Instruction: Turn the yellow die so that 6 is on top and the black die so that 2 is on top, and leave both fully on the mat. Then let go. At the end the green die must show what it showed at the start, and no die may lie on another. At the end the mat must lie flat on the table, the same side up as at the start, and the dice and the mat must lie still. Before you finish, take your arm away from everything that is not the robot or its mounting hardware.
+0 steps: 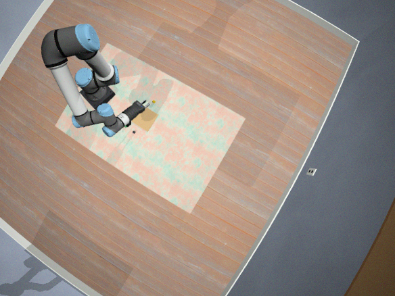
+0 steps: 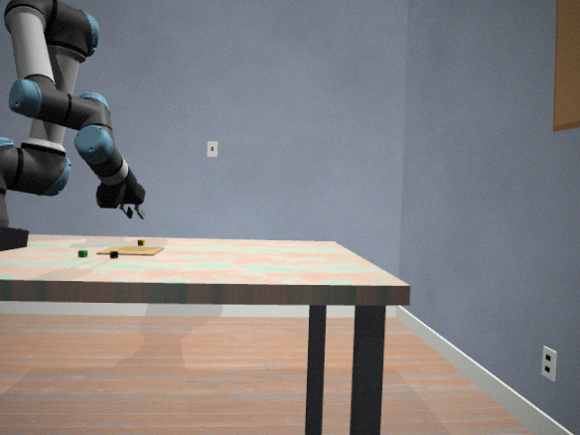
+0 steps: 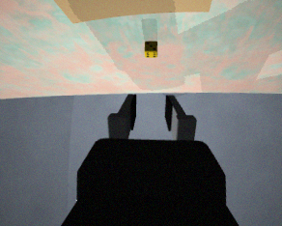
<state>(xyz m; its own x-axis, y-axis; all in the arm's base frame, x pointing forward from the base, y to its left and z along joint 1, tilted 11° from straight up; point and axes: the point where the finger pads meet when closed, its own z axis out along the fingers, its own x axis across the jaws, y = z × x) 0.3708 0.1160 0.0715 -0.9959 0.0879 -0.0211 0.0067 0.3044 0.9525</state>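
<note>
The yellow die lies 50 mm to the left of my hand and 90 mm below it. From my hand the other things lie so: black die 10 mm ahead, 210 mm to the right, 90 mm below; tan mat 20 mm ahead, 80 mm to the right, 100 mm below; green die 60 mm behind, 200 mm to the right, 90 mm below.
</note>
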